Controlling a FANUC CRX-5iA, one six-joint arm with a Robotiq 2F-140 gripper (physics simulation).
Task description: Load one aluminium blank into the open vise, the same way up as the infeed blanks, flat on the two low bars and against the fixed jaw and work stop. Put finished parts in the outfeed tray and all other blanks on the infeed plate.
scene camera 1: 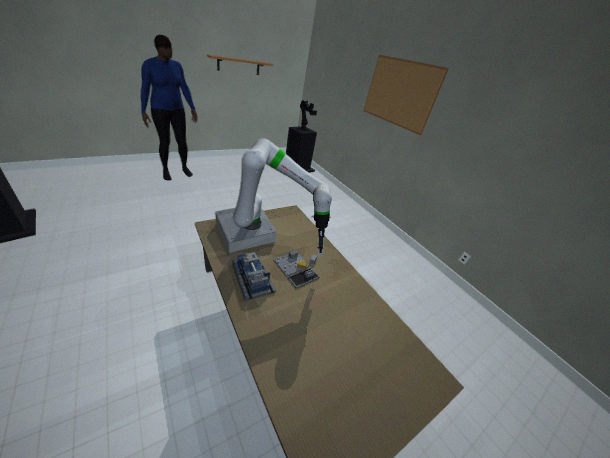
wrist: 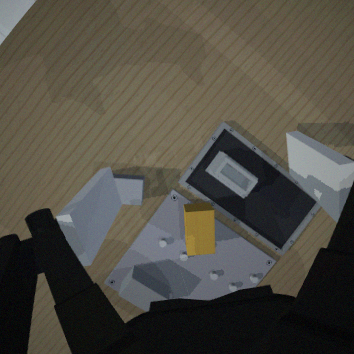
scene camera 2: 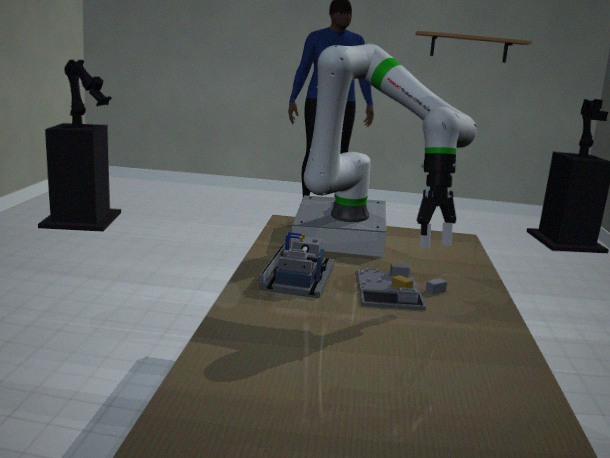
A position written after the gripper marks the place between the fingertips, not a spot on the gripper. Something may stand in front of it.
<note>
The gripper [scene camera 2: 436, 246] is open and holds nothing. Also in view: a brass blank [wrist: 198, 217]. Further things: an infeed plate [wrist: 235, 259] and a dark outfeed tray [wrist: 277, 209].
The gripper also shows in the wrist view [wrist: 199, 169].
</note>
